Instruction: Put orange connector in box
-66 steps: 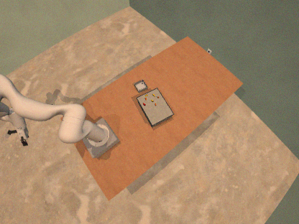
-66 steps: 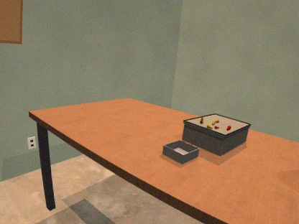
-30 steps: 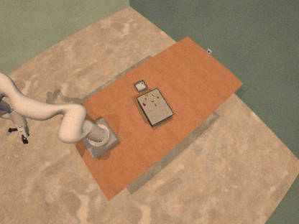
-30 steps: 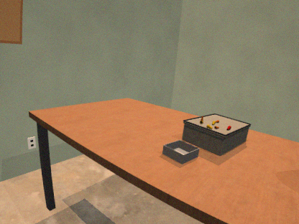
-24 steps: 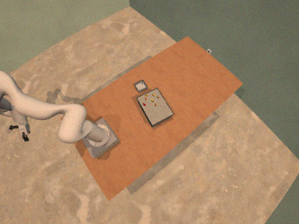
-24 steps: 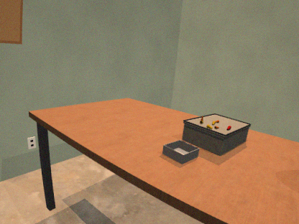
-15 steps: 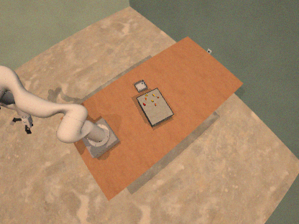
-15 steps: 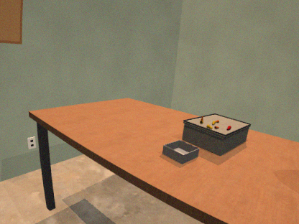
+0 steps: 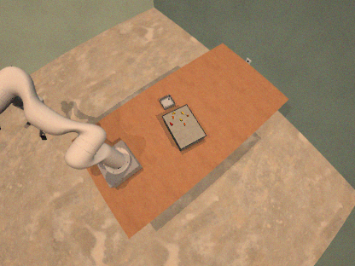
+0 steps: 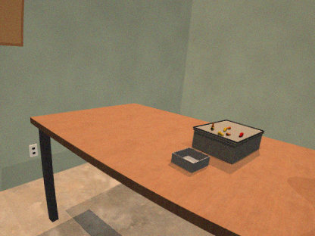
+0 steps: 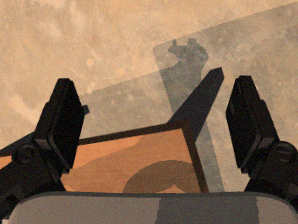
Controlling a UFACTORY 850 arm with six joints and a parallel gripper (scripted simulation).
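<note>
The grey tool case is 91 cm ahead of my hand, 52 cm to the right of it and 10 cm below it. From my hand the other things lie so: red connector: 83 cm ahead, 46 cm to the right, 7 cm below.
</note>
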